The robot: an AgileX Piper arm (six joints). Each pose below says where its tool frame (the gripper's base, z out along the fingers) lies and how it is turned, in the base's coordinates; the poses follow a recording.
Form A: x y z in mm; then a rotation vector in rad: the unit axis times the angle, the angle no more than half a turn.
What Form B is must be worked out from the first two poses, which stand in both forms.
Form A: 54 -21 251 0.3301 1.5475 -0.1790
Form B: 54 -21 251 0.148 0.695 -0.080 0.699
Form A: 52 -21 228 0.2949 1.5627 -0.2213
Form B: 52 -21 228 0.132 0.700 -0.099 0.695
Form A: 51 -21 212 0.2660 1.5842 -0.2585
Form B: 51 -21 212 0.119 0.708 -0.115 0.687
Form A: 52 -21 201 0.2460 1.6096 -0.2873
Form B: 52 -21 201 0.109 0.716 -0.128 0.677
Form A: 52 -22 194 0.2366 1.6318 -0.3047
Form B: 52 -22 194 0.105 0.724 -0.135 0.669
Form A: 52 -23 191 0.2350 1.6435 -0.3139
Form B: 52 -23 191 0.104 0.727 -0.139 0.664
